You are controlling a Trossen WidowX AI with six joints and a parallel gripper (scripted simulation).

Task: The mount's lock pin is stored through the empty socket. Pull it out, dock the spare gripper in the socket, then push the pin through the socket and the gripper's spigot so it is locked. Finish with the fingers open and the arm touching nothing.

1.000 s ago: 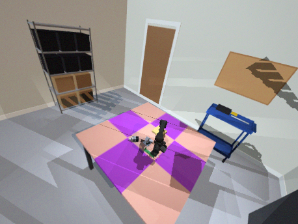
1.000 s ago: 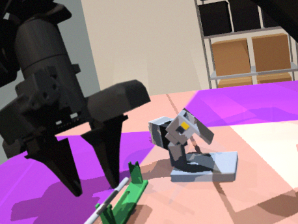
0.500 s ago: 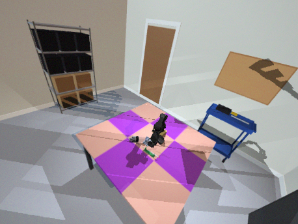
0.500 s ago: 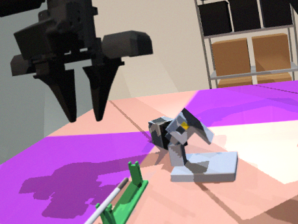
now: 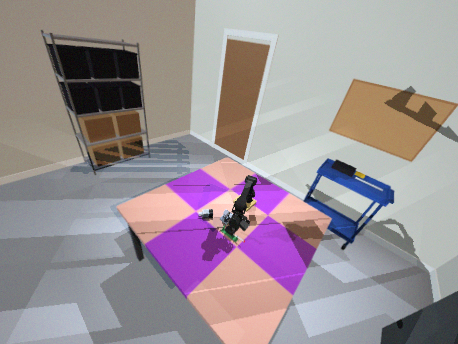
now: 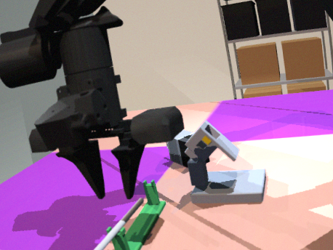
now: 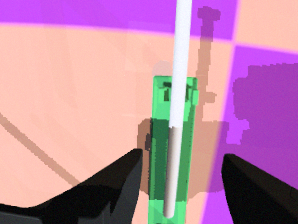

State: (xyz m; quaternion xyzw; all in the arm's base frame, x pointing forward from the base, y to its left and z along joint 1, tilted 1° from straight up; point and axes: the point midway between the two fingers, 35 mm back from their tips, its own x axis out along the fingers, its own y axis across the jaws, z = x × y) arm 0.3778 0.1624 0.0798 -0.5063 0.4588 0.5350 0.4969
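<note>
My gripper tip is now 50 mm above the green cradle and 40 mm to the left of it. Round my gripper tip: spare gripper (280 mm to the right, 50 mm below, 20 mm ahead); then mount (150 mm to the right, 80 mm behind, 20 mm below).
</note>
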